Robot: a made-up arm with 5 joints. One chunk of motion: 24 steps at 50 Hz.
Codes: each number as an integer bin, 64 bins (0 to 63) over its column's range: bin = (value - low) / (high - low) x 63, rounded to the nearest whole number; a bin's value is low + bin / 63 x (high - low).
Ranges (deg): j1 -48..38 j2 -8..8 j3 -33..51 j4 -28..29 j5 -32..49
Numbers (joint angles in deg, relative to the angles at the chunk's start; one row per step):
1: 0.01 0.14 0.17 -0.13 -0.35
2: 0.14 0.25 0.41 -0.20 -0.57
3: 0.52 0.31 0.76 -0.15 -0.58
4: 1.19 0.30 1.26 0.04 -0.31
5: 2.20 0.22 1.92 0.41 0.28
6: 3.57 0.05 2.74 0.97 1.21
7: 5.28 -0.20 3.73 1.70 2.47
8: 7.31 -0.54 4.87 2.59 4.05
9: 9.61 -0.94 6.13 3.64 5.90
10: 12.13 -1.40 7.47 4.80 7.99
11: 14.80 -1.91 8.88 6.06 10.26
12: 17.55 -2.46 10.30 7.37 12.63
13: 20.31 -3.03 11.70 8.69 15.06
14: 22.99 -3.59 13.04 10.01 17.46
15: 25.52 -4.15 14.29 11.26 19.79
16: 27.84 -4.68 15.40 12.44 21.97
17: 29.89 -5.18 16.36 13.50 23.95
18: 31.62 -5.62 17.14 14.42 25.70
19: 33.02 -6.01 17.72 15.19 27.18
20: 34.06 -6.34 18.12 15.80 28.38
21: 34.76 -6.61 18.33 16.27 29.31
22: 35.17 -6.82 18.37 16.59 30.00
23: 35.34 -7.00 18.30 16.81 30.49
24: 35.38 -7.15 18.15 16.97 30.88
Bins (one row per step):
1: 35 32 25 31 25
2: 35 32 25 31 24
3: 36 33 25 31 24
4: 36 33 26 31 25
5: 37 32 26 31 25
6: 38 32 27 32 26
7: 39 31 28 33 27
8: 41 29 28 34 28
9: 42 28 29 35 29
10: 44 26 30 36 31
11: 46 24 31 38 33
12: 48 22 32 39 35
13: 50 20 34 41 37
14: 52 17 35 42 38
15: 54 15 35 43 40
16: 56 13 36 45 42
17: 57 11 37 46 44
18: 58 9 38 47 45
19: 59 8 38 48 46
20: 60 7 38 48 47
21: 61 5 38 49 48
22: 61 5 39 49 48
23: 61 4 38 50 49
24: 61 3 38 50 49

